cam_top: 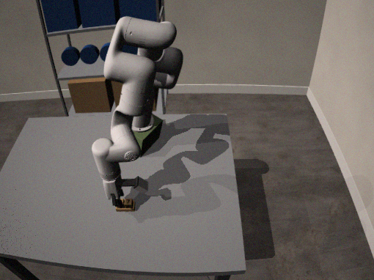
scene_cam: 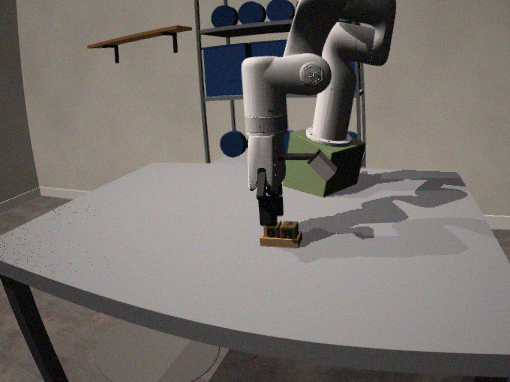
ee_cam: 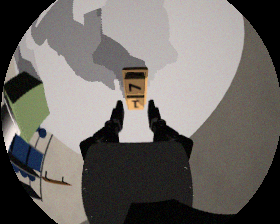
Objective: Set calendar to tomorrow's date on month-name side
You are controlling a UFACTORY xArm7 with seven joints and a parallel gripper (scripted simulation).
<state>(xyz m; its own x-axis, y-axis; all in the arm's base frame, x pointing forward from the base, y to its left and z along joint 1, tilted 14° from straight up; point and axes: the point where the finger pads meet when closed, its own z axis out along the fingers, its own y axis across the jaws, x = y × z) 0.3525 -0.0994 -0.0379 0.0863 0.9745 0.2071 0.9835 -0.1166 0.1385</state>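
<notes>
Now: the cube 40 mm below my hand. Also, from my hand: wooden calendar tray: 60 mm below, 20 mm to the left.
</notes>
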